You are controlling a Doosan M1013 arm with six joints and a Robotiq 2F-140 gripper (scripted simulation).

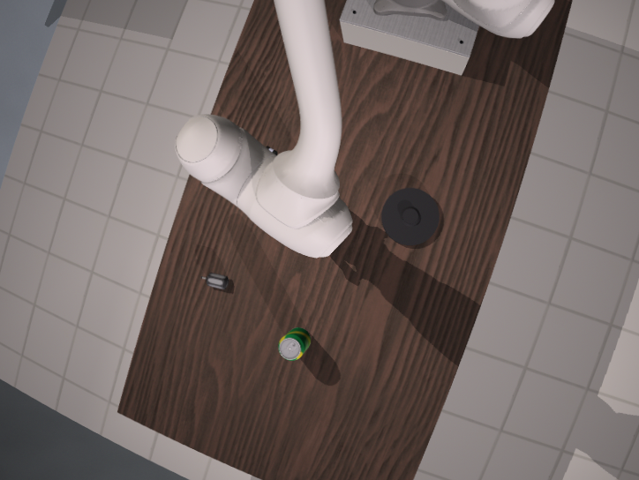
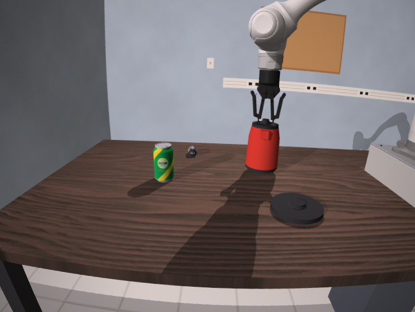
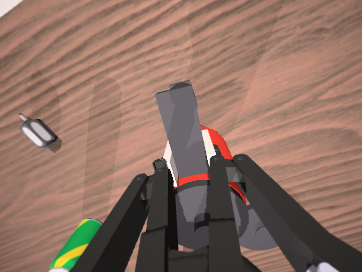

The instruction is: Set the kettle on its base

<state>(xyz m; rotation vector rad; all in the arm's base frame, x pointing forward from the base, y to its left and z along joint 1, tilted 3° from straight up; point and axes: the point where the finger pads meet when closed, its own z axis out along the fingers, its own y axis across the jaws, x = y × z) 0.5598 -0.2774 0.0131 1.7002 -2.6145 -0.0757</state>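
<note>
The red kettle lies 50 mm below my hand, 30 mm to the left of it and 10 mm ahead of it. Round my hand: round black base 330 mm to the left, 150 mm below, 20 mm ahead.
</note>
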